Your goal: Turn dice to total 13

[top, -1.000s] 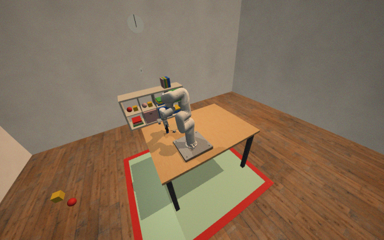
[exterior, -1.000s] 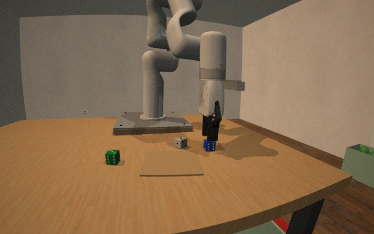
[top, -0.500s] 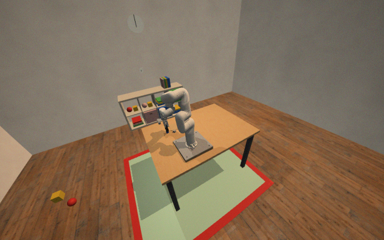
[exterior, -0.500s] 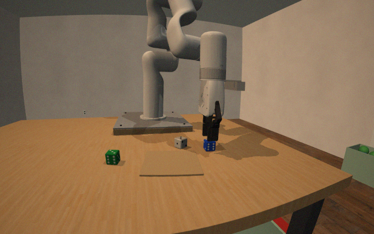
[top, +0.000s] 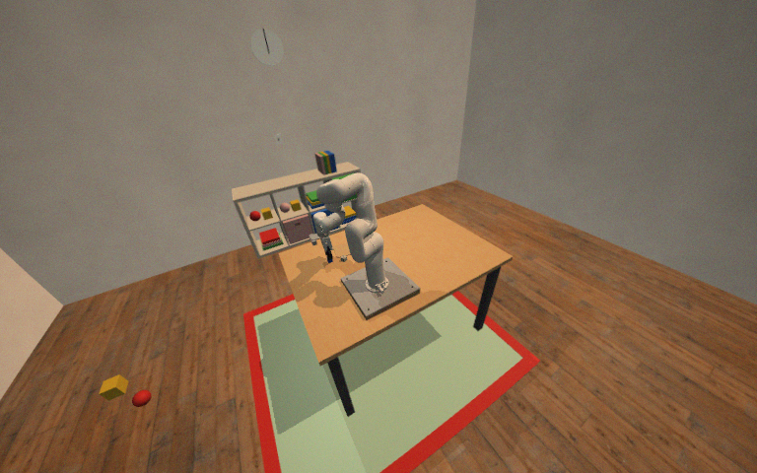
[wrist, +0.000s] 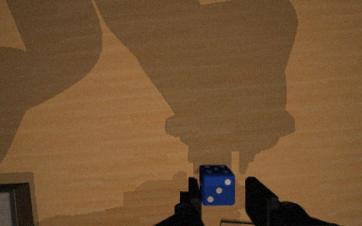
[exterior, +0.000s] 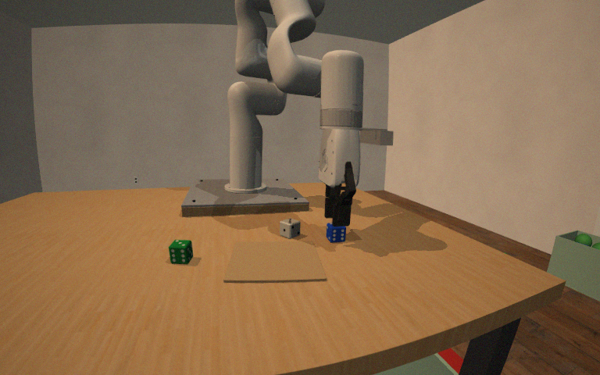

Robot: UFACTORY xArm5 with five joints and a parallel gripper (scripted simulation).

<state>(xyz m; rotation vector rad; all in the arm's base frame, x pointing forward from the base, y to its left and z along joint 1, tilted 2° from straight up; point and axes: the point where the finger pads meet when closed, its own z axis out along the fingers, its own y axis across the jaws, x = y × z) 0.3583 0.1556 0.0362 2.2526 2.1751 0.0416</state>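
Now: the blue die 4 cm below my hand. Round my hand: green die 27 cm to the right, 5 cm ahead, 4 cm below; then white die 8 cm to the right, 4 cm below, 4 cm behind; then tan mat 13 cm to the right, 7 cm ahead, 5 cm below.
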